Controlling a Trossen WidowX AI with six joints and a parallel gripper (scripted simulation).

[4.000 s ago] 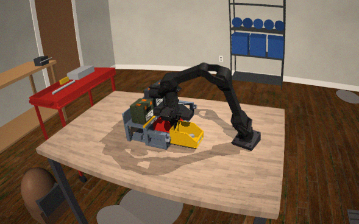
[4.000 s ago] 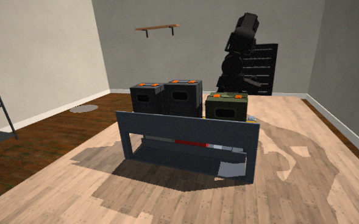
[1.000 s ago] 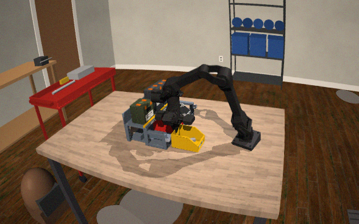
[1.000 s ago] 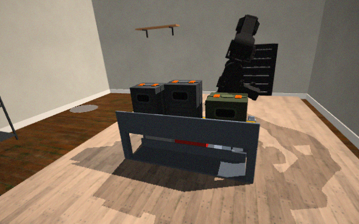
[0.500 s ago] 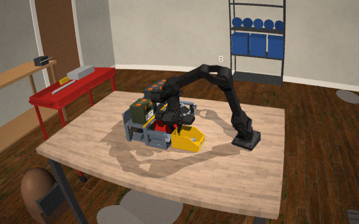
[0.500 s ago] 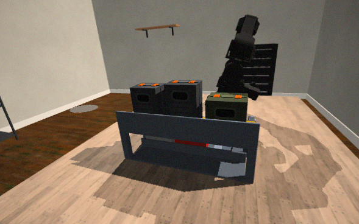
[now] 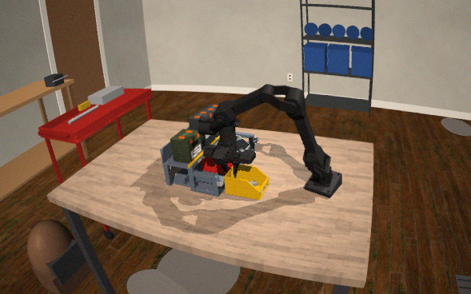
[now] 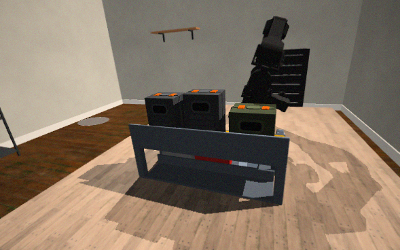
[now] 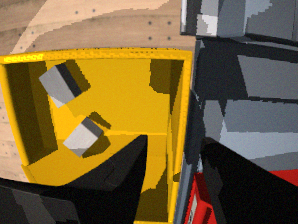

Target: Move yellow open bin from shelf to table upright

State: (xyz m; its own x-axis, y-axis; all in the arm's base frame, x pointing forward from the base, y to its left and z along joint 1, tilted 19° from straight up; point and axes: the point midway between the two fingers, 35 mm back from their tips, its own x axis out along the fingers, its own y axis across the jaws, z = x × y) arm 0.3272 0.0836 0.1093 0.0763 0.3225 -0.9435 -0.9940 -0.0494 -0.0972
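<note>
My hand is 6 cm past the yellow open bin, 6 cm above it and 1 cm to the left of it. From my hand the other things lie so: green case 18 cm ahead, 6 cm above, 1 cm to the left; then red bin 11 cm to the right, 11 cm ahead, 5 cm below.
</note>
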